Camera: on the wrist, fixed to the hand. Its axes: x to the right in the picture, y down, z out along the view.
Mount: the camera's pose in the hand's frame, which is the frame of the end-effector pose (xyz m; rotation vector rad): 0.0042 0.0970 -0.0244 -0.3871 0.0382 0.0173
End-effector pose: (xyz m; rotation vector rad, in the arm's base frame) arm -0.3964 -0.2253 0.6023 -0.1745 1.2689 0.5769
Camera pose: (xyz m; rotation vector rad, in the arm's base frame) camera -0.4647 -0.1524 0.6091 -0.4986 1.1863 0.8346
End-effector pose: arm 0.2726 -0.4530 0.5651 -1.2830 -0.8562 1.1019
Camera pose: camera 0.2826 -0.4610 0.4658 -1.6265 -1.0659 0.9490
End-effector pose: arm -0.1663 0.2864 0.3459 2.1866 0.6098 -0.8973
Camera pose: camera -0.0920 0.2416 0.3959 1.8599 0.7165 -0.6652
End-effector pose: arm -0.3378 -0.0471 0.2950 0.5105 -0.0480 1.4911
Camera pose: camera -0.4368 -0.0351 0.3032 0.1690 -0.3055 1.4625
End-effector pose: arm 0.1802 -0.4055 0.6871 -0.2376 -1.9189 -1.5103
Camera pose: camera 0.2375 -0.3987 0.7689 -0.3910 -1.5772 -1.8522
